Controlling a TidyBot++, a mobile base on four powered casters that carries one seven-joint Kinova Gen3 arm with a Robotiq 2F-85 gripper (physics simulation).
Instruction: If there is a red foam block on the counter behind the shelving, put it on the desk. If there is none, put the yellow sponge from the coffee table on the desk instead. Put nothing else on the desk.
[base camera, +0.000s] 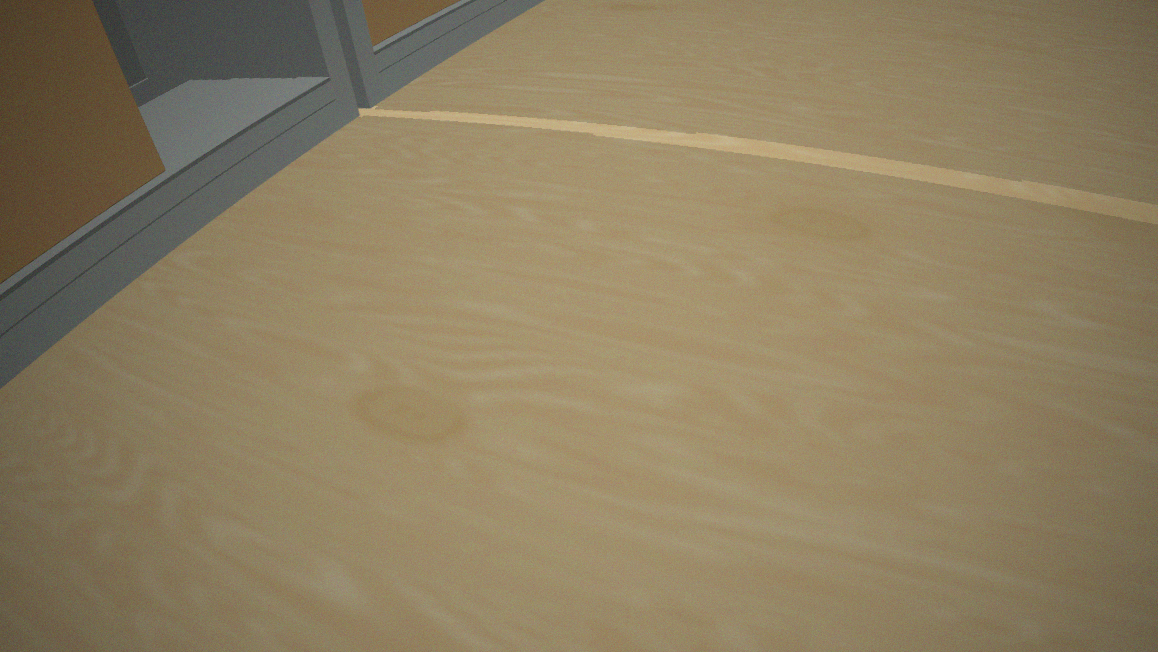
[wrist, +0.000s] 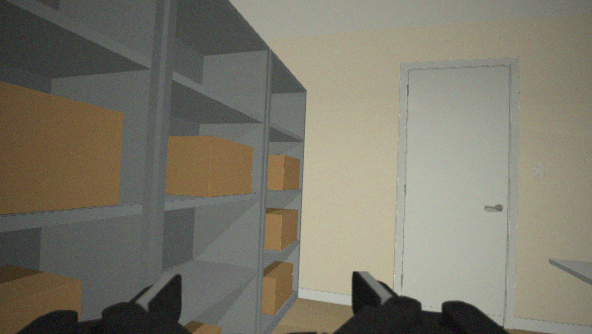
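What you'd see in the pictures is the gripper, and there's a door as well.
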